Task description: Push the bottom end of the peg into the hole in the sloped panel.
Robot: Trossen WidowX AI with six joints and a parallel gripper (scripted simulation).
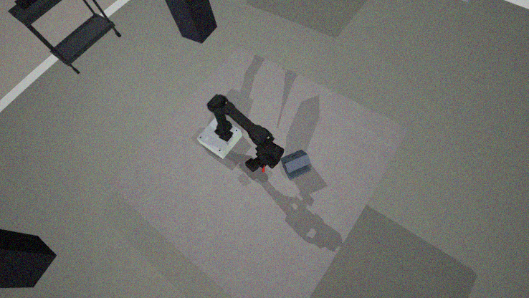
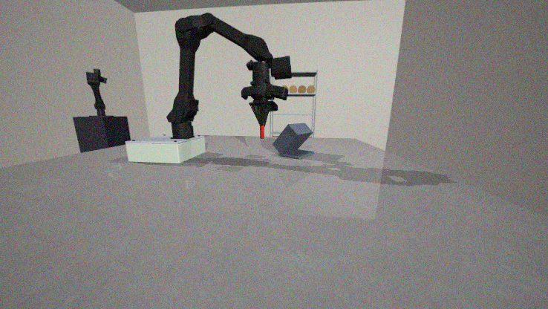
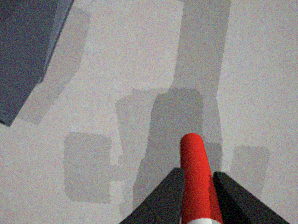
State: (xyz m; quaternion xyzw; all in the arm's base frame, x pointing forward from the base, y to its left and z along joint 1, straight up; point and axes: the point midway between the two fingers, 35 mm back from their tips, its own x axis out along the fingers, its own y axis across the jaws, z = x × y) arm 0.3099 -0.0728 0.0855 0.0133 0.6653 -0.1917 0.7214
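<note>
Right now the grey-blue sloped panel is 13 cm to the left of my gripper tip, 12 cm ahead of it and 6 cm below it. From my gripper tip the other things lie so: round red peg 2 cm above.
</note>
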